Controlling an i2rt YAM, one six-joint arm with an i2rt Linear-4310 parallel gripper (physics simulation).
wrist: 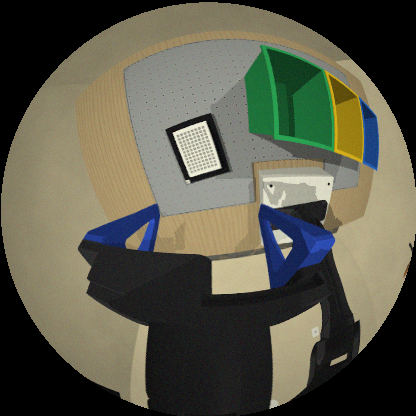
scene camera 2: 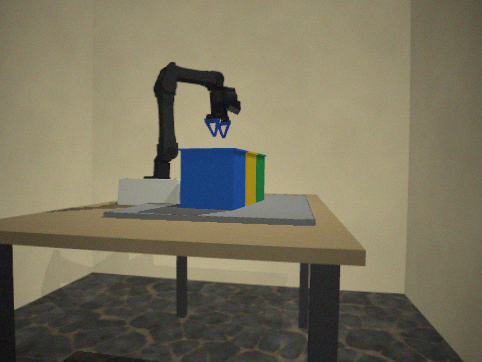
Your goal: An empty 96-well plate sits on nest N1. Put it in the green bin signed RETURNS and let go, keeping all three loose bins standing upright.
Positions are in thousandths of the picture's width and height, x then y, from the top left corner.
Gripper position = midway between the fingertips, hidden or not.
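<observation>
Visible: green bin (wrist: 694, 234) and yellow bin (wrist: 838, 309), together with the gripper (wrist: 501, 504).
</observation>
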